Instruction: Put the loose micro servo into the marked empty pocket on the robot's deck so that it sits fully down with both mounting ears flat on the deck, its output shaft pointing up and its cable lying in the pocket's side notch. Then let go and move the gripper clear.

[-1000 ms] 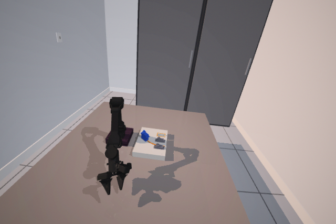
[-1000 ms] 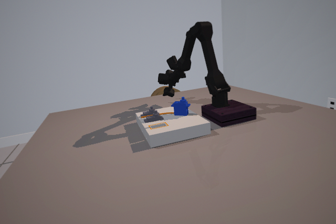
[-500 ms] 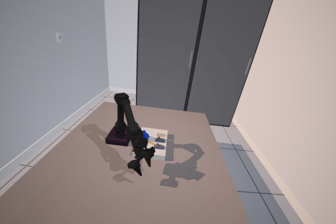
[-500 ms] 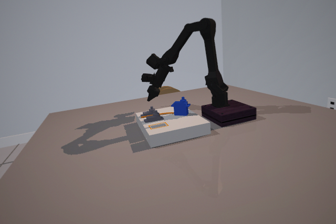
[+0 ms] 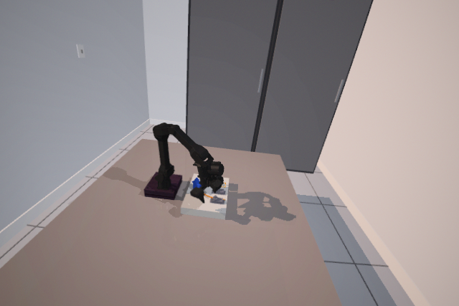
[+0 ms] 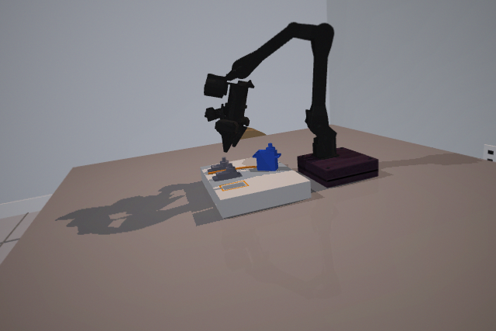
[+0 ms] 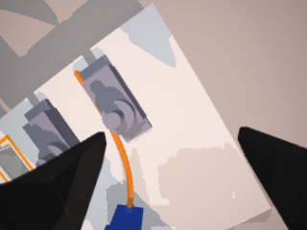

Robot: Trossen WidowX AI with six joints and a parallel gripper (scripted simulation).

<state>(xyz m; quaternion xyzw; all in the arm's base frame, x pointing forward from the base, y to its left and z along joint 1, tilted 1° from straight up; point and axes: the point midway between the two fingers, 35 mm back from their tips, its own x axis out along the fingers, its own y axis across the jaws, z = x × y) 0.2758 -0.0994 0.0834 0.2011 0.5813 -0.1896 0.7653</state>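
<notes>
The white deck is 60 mm behind my gripper tip, 110 mm to the left of it and 80 mm below it.
</notes>
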